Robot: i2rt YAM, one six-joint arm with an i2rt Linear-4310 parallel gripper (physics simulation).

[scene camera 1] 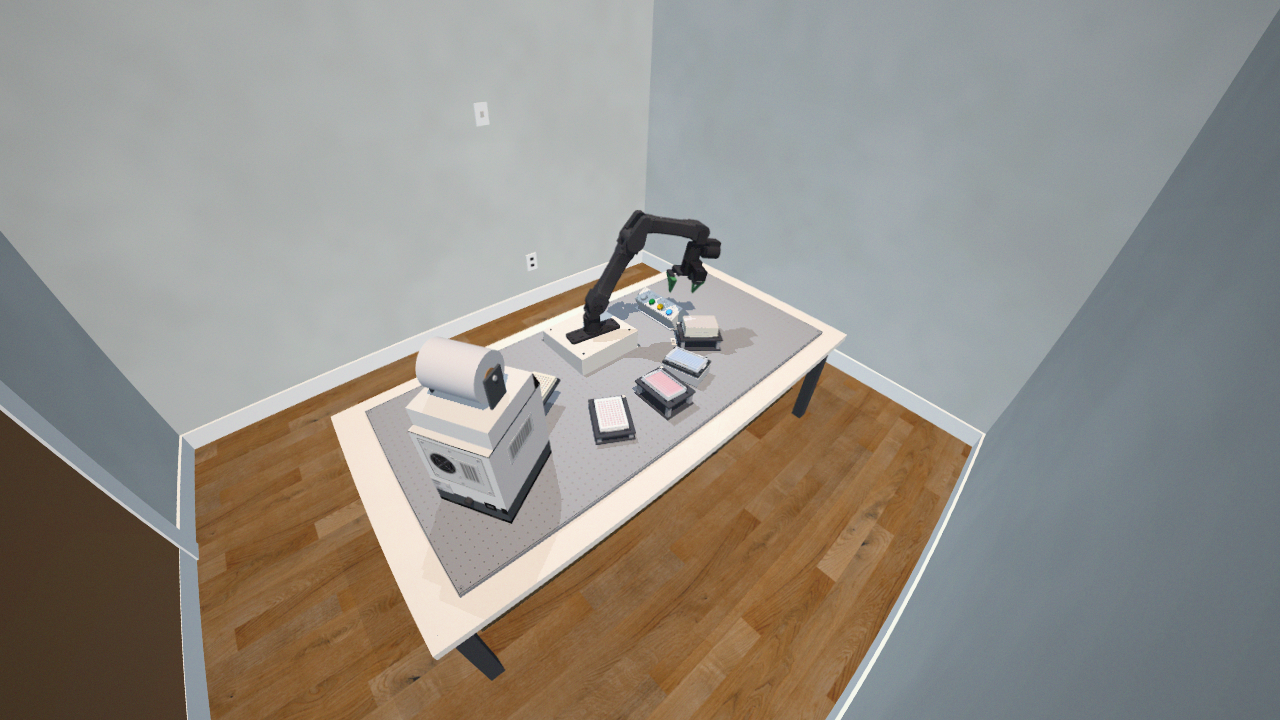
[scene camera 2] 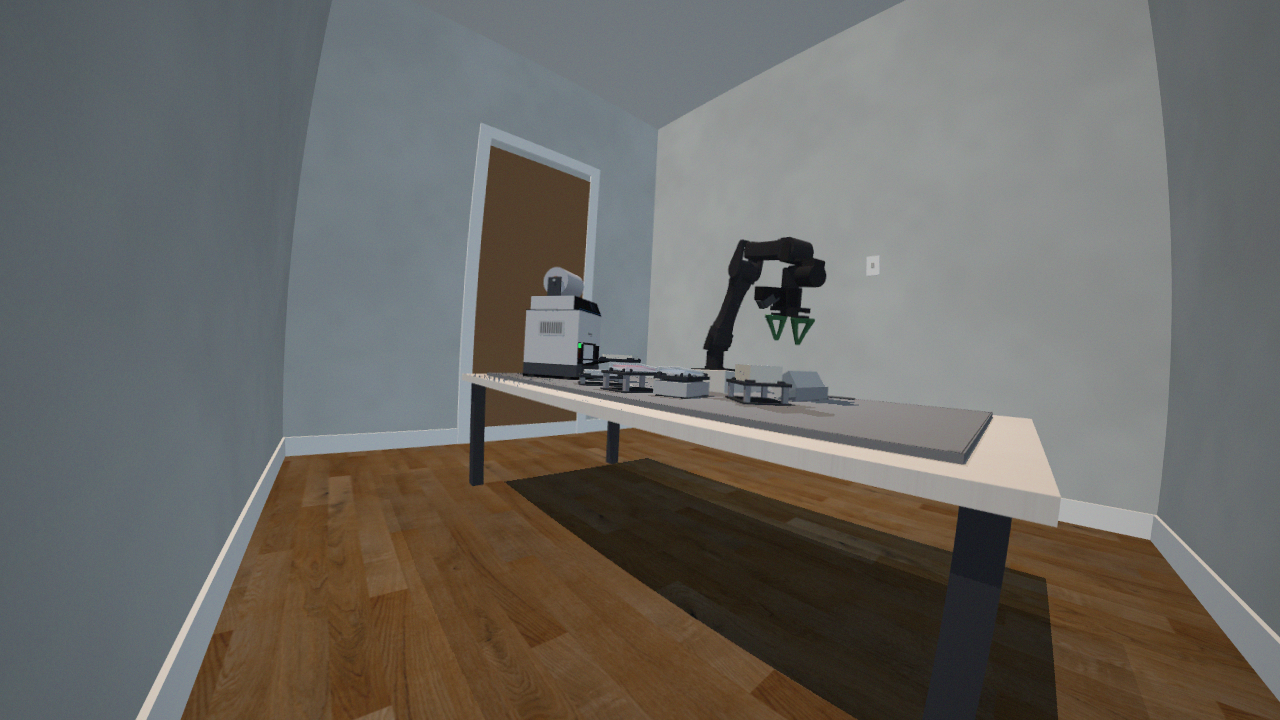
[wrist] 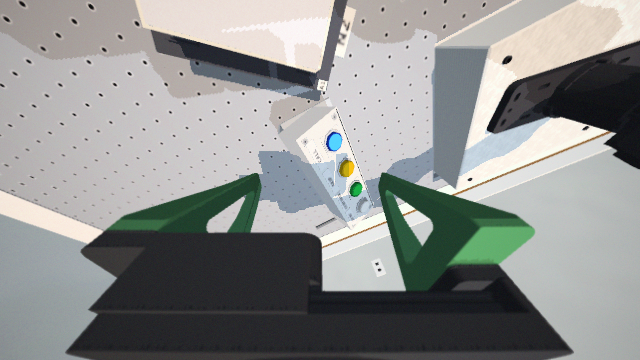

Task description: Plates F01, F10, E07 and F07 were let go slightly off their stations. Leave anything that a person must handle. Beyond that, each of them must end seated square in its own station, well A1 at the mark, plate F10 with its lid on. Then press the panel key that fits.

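Observation:
My gripper (scene camera 1: 684,288) (scene camera 2: 786,341) (wrist: 319,179) is open and empty, above the key panel (scene camera 1: 659,307) (scene camera 2: 806,385). In the wrist view the panel has a blue key (wrist: 334,141), a yellow key (wrist: 346,168), a green key (wrist: 356,189) and a pale key (wrist: 363,205). A tall cream plate or stack (scene camera 1: 699,325) (scene camera 2: 759,372) (wrist: 240,25) sits on a dark station beside the panel. A light-blue plate (scene camera 1: 687,360), a pink plate (scene camera 1: 665,383) and a white plate (scene camera 1: 611,413) sit on stations along the table. Plate names and exact seating cannot be read.
A large white instrument (scene camera 1: 520,438) (scene camera 2: 550,342) with a roll on top stands at the other end of the table. Another station (scene camera 1: 547,386) is partly hidden behind it. The arm's white base block (scene camera 1: 586,351) (wrist: 459,115) stands near the panel. An A1 label (wrist: 322,85) marks the near station's corner.

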